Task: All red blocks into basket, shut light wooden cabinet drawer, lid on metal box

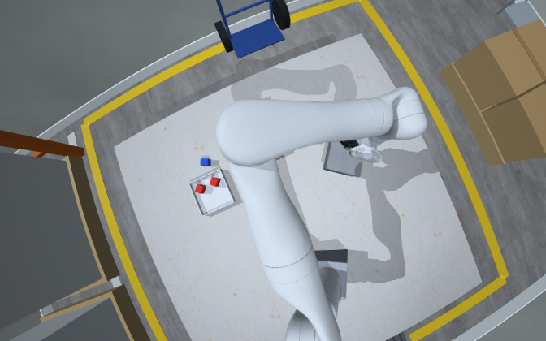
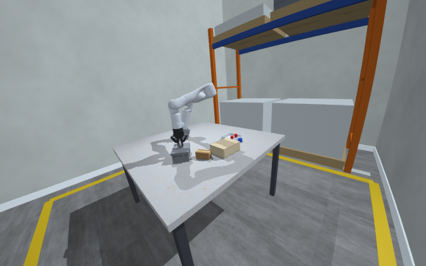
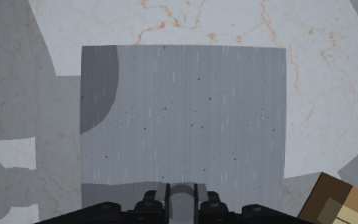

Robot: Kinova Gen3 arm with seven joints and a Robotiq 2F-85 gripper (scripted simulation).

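Now: the cardboard box 160 mm ahead of my hand, 80 mm to the left of it and 70 mm below it. Round my hand: light wooden cabinet (250 mm to the left, 240 mm ahead, 70 mm below); lid (30 mm below); drawer (250 mm to the left, 230 mm ahead, 70 mm below).
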